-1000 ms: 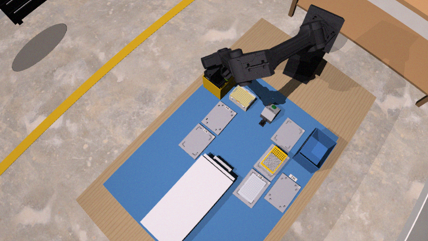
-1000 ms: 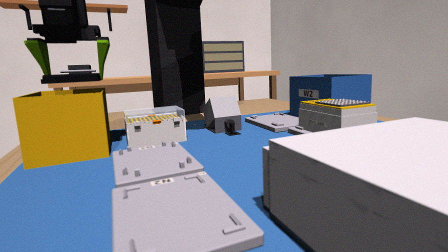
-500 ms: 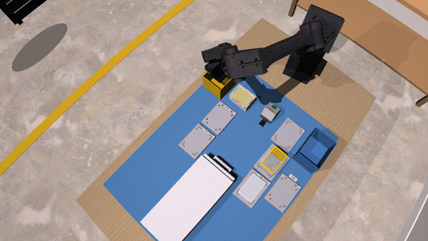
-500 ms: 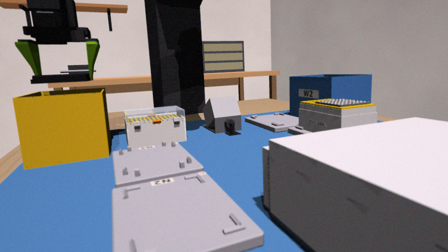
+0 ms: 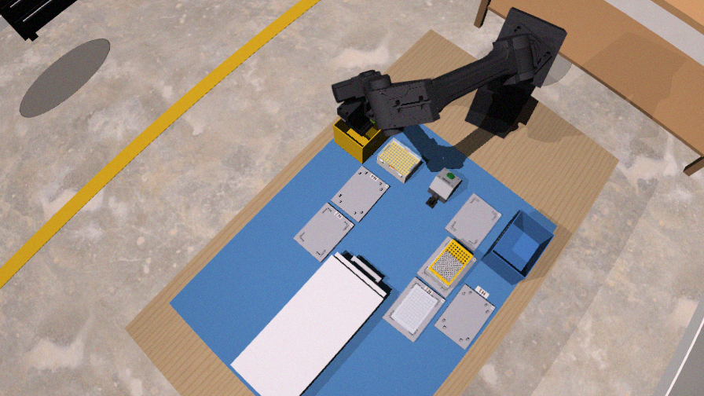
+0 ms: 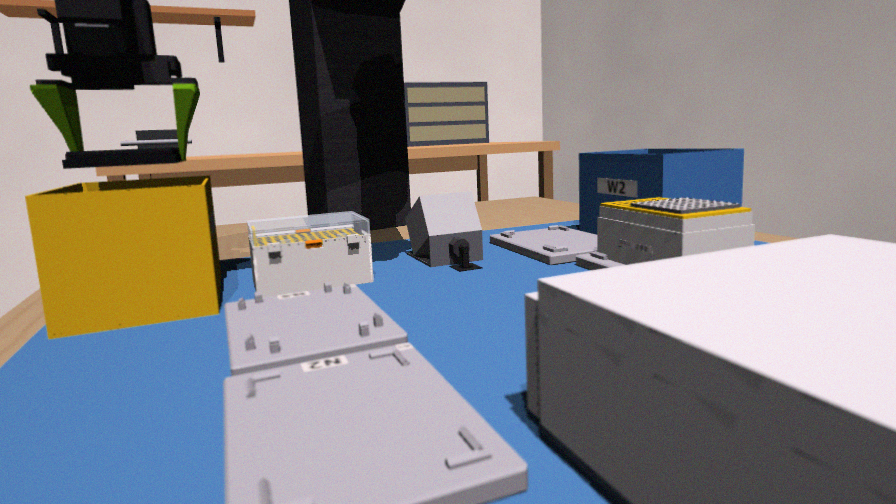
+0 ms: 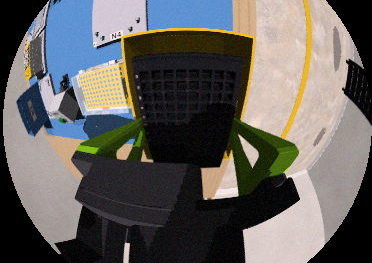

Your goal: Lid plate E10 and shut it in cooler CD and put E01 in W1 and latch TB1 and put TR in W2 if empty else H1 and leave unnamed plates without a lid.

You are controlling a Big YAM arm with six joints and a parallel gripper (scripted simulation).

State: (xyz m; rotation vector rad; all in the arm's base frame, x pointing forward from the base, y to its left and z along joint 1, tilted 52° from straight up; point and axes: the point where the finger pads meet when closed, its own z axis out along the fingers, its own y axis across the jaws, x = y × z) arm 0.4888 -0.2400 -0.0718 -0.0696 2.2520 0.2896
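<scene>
The black plate is right at my hand. The rest, counted from my hand: nest N4: 140 mm ahead, 170 mm to the left, 140 mm below; then tip box TB1: 30 mm behind, 160 mm to the left, 110 mm below; then yellow bin W1: 110 mm below.
</scene>
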